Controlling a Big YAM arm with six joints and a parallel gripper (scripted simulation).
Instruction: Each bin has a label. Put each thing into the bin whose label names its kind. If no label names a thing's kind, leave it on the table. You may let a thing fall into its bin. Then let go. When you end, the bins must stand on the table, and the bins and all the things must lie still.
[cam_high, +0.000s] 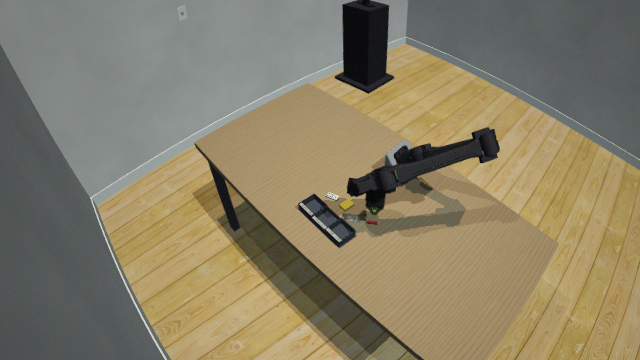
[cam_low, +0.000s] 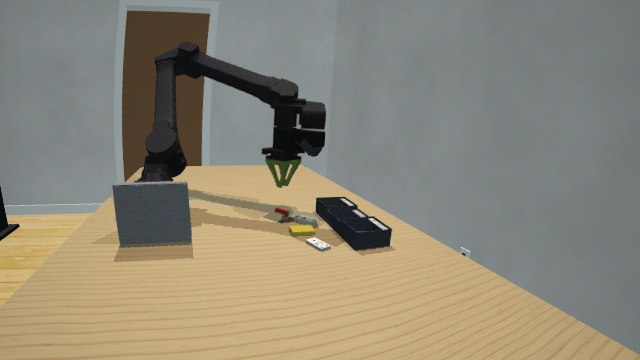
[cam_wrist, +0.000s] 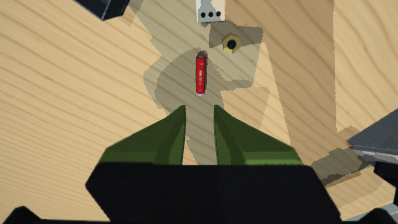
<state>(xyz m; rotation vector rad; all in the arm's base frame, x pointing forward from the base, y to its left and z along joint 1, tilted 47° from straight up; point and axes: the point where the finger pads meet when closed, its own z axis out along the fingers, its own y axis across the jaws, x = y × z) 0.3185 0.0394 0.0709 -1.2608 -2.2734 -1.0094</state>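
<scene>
Right now my hand is 70 mm above the red battery. The rest, counted from my hand: yellow block (140 mm to the right, 70 mm below); then long black bin (140 mm to the right, 120 mm ahead, 60 mm below); then small nut (80 mm below, 50 mm to the right, 10 mm behind).
</scene>
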